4 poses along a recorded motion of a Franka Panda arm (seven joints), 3.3 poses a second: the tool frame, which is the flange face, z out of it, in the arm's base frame.
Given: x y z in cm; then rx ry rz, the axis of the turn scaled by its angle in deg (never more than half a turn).
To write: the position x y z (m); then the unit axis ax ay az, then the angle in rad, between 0 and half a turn. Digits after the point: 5 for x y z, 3 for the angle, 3 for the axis.
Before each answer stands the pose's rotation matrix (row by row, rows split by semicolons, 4 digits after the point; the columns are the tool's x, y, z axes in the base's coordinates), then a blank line. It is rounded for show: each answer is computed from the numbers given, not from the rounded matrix.
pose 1, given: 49.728 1.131 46.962 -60.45 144.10 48.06
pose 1, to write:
-0.6910 -0.7219 0.0376; -0.5548 0.5629 0.6126; -0.4634 0.4024 -0.7895

0.49728 0.01131 0.46962 -0.370 0.881 0.294 2.853
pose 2, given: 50.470 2.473 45.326 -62.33 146.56 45.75
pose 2, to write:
-0.6904 -0.7233 0.0139; -0.5869 0.5713 0.5737; -0.4229 0.3879 -0.8189

0.50470 0.02473 0.45326 -0.376 0.884 0.276 2.892
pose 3, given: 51.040 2.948 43.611 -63.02 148.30 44.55
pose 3, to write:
-0.6944 -0.7196 -0.0016; -0.6013 0.5791 0.5505; -0.3952 0.3832 -0.8348

0.51040 0.02948 0.43611 -0.377 0.887 0.266 2.918
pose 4, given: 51.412 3.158 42.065 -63.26 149.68 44.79
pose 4, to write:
-0.7012 -0.7126 -0.0213; -0.6072 0.5813 0.5417; -0.3736 0.3928 -0.8403

0.51412 0.03158 0.42065 -0.375 0.888 0.266 2.942
